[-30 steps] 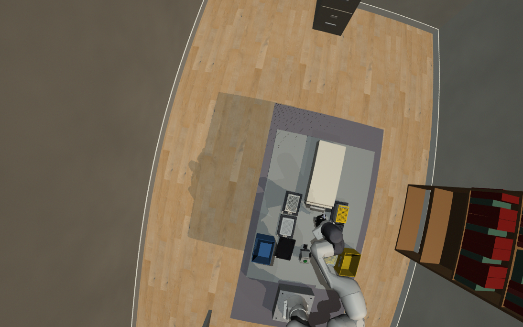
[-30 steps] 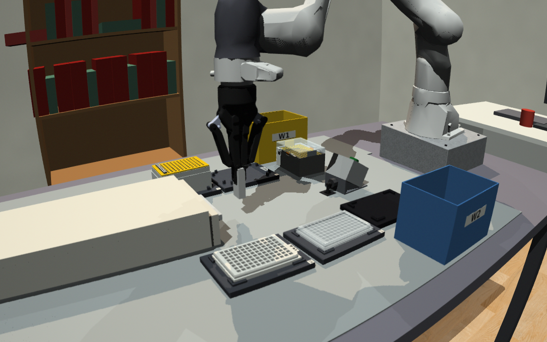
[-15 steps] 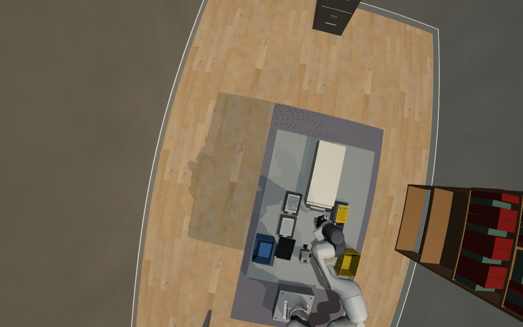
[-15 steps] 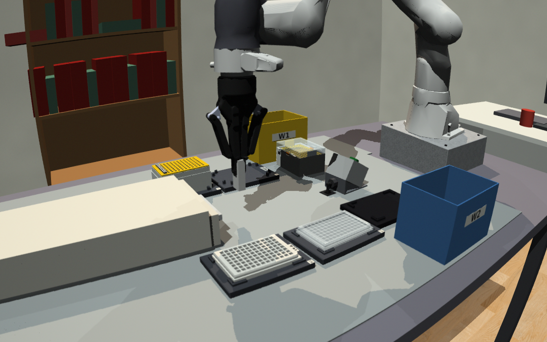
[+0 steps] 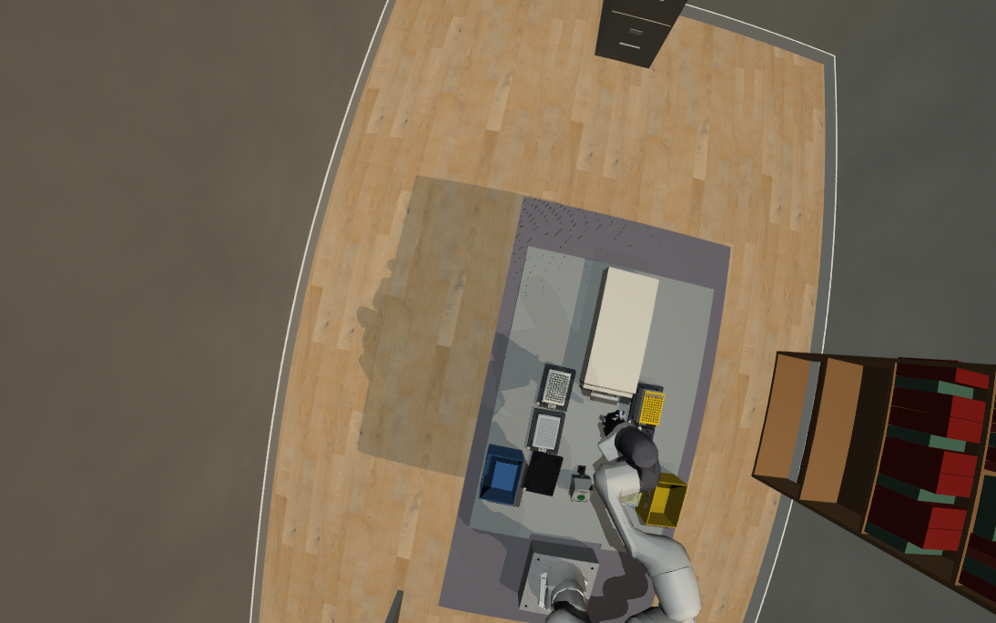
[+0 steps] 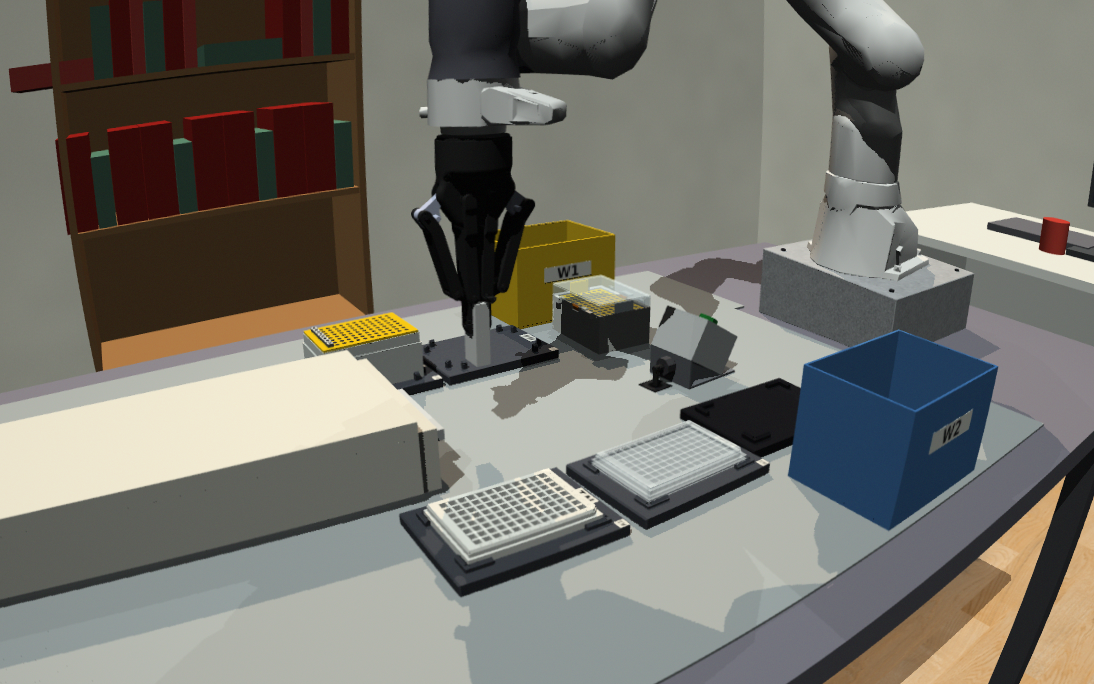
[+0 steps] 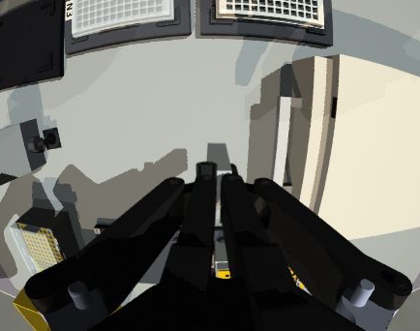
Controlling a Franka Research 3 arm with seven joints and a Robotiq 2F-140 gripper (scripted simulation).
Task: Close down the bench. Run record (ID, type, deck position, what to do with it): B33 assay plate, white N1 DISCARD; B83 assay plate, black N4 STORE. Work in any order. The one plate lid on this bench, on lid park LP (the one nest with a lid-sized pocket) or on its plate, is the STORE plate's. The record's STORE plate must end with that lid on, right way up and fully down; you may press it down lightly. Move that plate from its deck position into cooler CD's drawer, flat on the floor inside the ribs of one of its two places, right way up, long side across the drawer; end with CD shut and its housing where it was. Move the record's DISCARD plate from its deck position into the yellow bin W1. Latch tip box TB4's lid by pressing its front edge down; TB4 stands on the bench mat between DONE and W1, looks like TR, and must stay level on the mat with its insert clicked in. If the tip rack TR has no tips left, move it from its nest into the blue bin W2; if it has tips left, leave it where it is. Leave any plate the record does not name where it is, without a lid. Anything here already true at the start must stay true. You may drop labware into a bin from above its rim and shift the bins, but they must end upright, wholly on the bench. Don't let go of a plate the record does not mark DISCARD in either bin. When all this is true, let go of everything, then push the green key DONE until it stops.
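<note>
Now: hand 60 mm short of the white plate, 180 mm to the right of it and 100 mm above it. From my hand the other things lie so: black plate: 180 mm ahead, 90 mm below; clear plate lid: 180 mm ahead, 90 mm below; tip rack TR: 60 mm ahead, 190 mm to the right, 60 mm below.
</note>
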